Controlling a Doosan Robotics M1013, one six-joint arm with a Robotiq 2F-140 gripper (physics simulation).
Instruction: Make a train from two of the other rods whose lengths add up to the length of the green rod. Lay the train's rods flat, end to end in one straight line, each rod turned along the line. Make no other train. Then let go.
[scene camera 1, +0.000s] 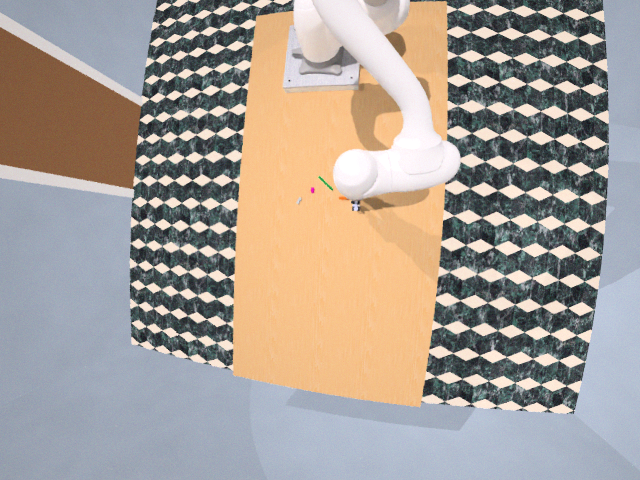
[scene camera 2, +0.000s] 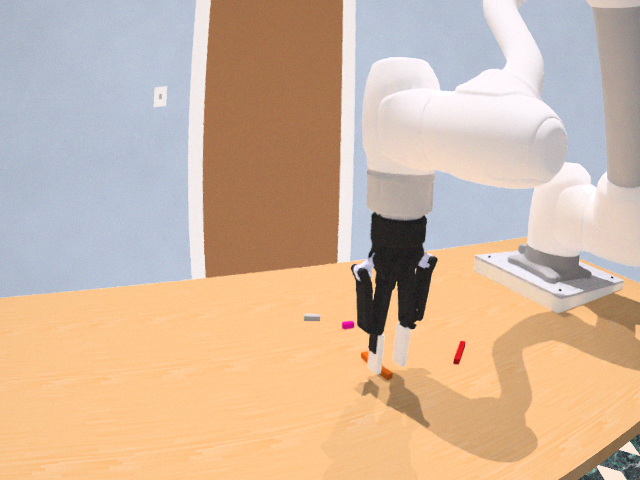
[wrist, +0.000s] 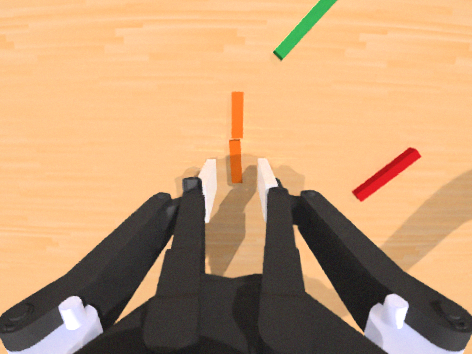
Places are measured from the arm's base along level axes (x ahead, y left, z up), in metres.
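Where they show: gripper, between the fingertips: (scene camera 2: 386, 366) (wrist: 237, 173); arm's base, origin of its link: (scene camera 1: 323, 56) (scene camera 2: 549, 269).
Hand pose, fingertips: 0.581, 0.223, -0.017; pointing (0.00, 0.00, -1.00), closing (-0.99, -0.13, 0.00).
Each offset is from my fingertips to the top centre of the thing, as dx, dy, dz. Level surfaces: height alone.
Two orange rods lie flat nearly end to end. The far one {+0.005, -0.050, -0.007} (wrist: 237, 114) (scene camera 1: 342, 198) and near one {+0.002, -0.008, -0.007} (wrist: 235, 162) (scene camera 2: 386, 373) show a thin seam and a slight sideways offset between them; the near one is tilted very slightly. My gripper (wrist: 237, 173) (scene camera 1: 355, 205) (scene camera 2: 387, 360) is partly open and empty, above the near rod's free end, fingers on either side in the wrist view. The green rod {-0.047, -0.136, -0.007} (scene camera 1: 325, 183) (wrist: 306, 29) lies diagonally beyond, cut off in the wrist view and hidden in scene camera 2. The red rod {-0.146, -0.011, -0.007} (scene camera 2: 459, 352) (wrist: 386, 174) lies apart, hidden in scene camera 1.
A short magenta rod {-0.012, -0.185, -0.007} (scene camera 1: 312, 190) (scene camera 2: 347, 324) and a grey rod {+0.039, -0.236, -0.007} (scene camera 1: 298, 200) (scene camera 2: 311, 317) lie apart on the wooden table {dz -0.017} (scene camera 1: 330, 310) (scene camera 2: 155, 387). The robot's base plate (scene camera 1: 320, 81) (scene camera 2: 560, 298) stands at the table's back. The arm hangs over the table's right side in scene camera 1.
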